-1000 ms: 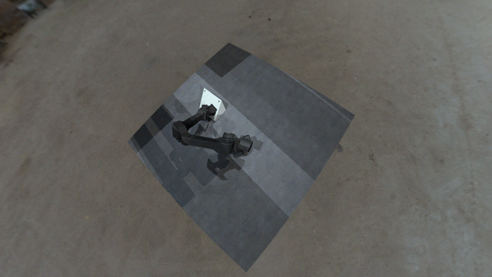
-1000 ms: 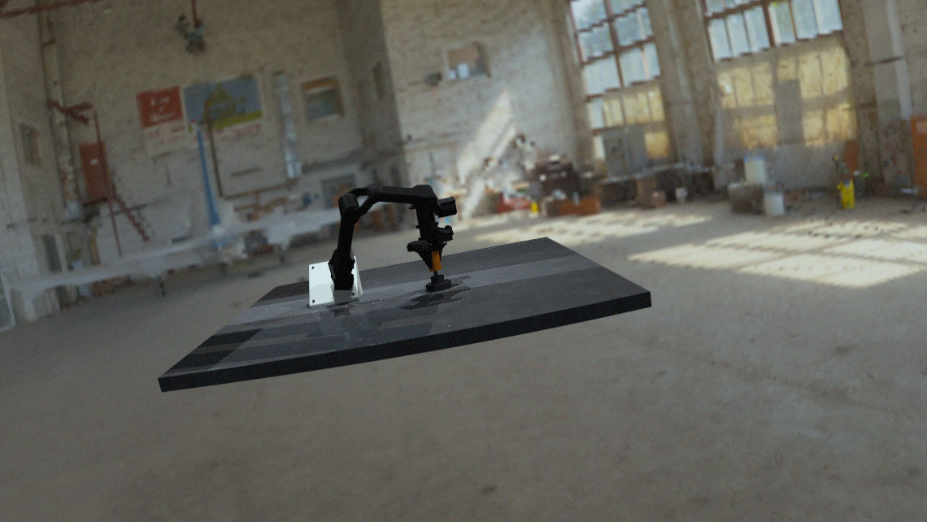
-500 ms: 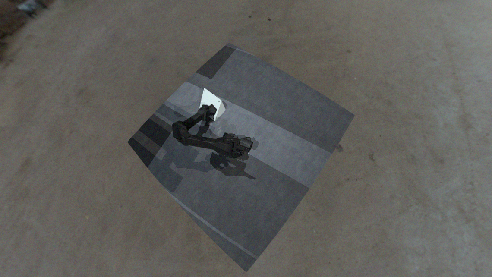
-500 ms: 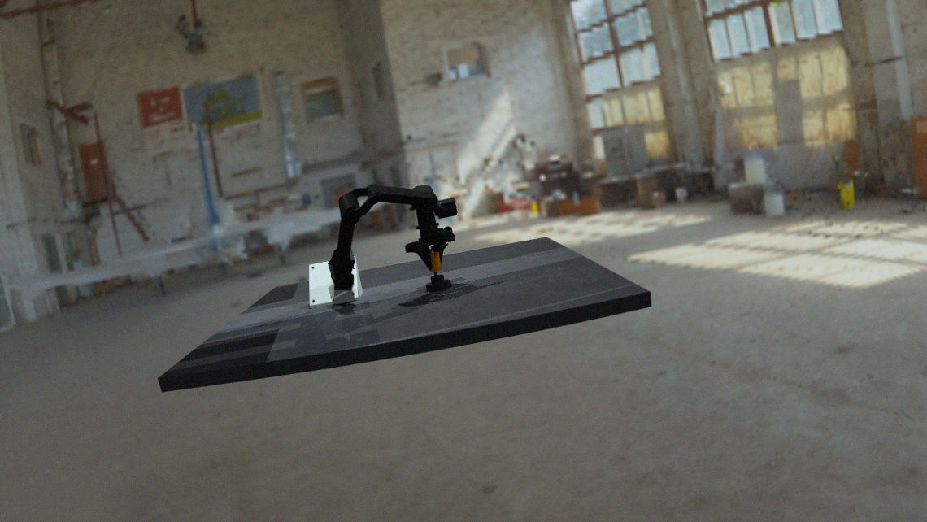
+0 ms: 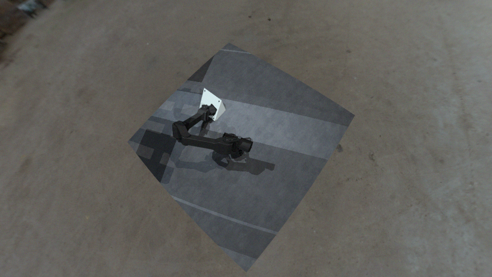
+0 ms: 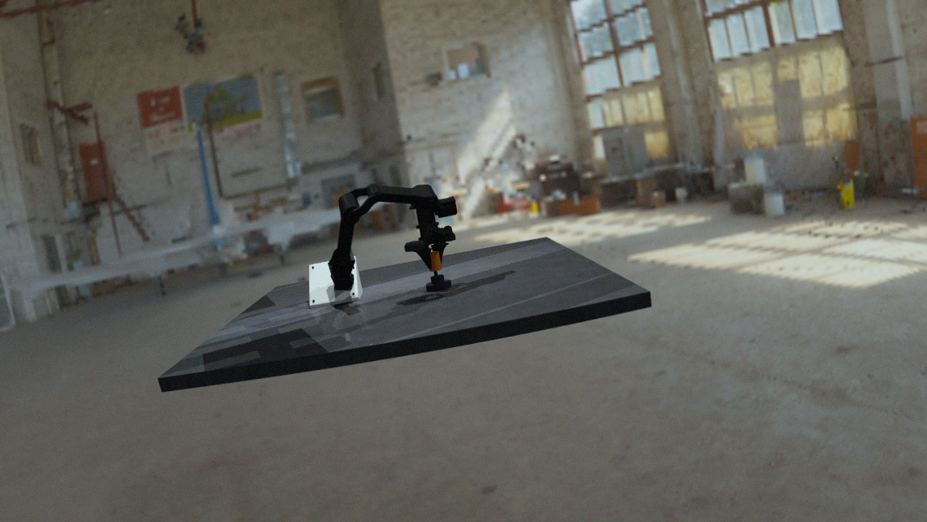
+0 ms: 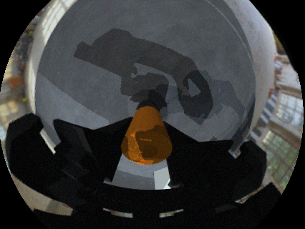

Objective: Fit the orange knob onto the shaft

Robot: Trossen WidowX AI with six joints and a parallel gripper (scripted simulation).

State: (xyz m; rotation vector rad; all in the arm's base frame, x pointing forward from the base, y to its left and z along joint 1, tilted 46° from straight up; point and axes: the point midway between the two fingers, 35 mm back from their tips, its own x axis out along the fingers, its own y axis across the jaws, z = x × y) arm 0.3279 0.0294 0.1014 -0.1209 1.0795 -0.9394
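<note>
Now: the orange knob 20 mm above my gripper tip. The rest, counted from my gripper tip: dark round pedestal (40 mm below).
</note>
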